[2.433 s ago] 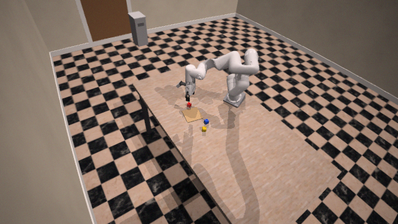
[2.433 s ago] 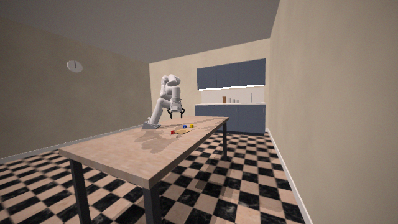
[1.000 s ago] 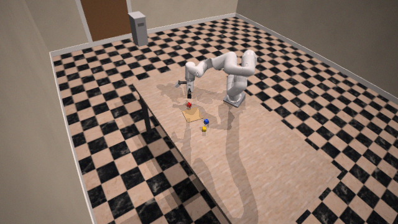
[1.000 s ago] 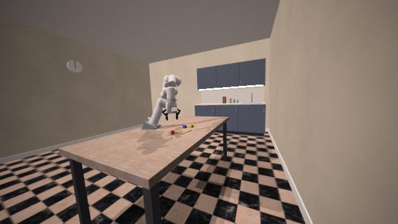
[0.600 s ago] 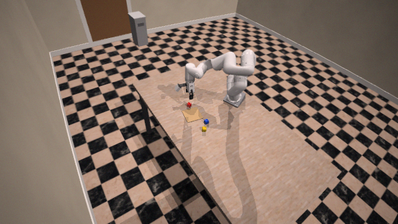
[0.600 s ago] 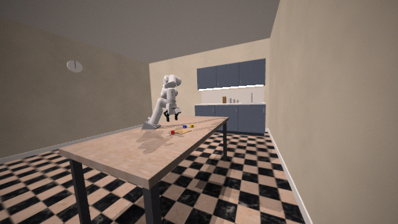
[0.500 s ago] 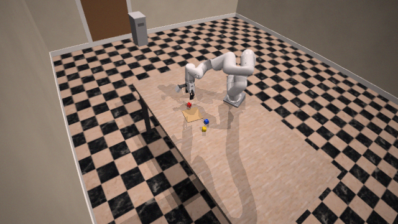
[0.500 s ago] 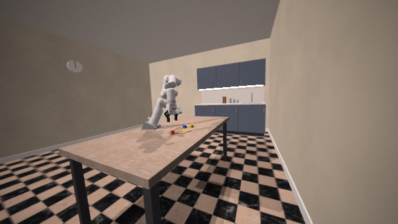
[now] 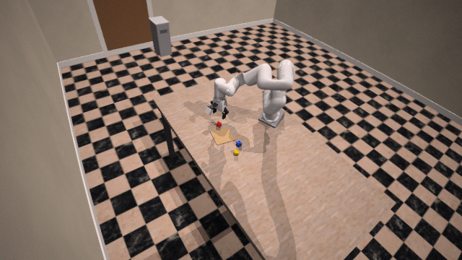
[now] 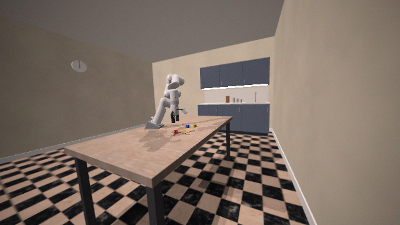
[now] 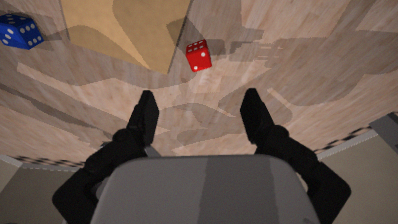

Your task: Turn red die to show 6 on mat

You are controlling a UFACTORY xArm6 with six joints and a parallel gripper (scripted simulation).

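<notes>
The red die lies 100 mm below my hand. The rest, counted from my hand: tan mat 110 mm below, 90 mm to the left, 40 mm ahead; yellow die 280 mm to the left, 100 mm below, 80 mm ahead; blue die 230 mm to the left, 100 mm below, 10 mm ahead.
</notes>
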